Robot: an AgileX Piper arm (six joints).
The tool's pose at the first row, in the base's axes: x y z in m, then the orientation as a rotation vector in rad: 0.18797 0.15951 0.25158 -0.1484 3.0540 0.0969
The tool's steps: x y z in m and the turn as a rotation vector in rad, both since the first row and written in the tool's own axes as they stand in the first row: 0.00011 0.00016 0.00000 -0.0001 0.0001 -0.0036; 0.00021 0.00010 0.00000 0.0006 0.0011 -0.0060; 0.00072 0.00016 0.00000 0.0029 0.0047 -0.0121; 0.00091 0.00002 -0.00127 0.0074 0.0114 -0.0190; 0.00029 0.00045 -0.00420 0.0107 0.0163 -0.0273; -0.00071 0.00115 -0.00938 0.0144 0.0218 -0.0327; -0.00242 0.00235 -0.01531 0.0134 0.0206 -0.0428; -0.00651 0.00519 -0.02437 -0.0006 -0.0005 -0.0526; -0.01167 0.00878 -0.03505 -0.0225 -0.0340 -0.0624; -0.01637 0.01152 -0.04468 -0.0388 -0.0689 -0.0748
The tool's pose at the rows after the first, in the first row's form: 0.18785 0.15966 0.25158 -0.1539 3.0537 0.0968; 0.18775 0.15959 0.25157 -0.1576 3.0545 0.0955; 0.18724 0.15960 0.25153 -0.1671 3.0574 0.0915; 0.18696 0.15936 0.25277 -0.1781 3.0632 0.0838; 0.18731 0.15965 0.25576 -0.1911 3.0671 0.0780; 0.18782 0.16009 0.26104 -0.1997 3.0719 0.0717; 0.18893 0.16104 0.26715 -0.2151 3.0693 0.0726; 0.19198 0.16364 0.27668 -0.2285 3.0470 0.0944; 0.19590 0.16698 0.28796 -0.2408 3.0120 0.1284; 0.19953 0.16949 0.29810 -0.2561 2.9750 0.1531
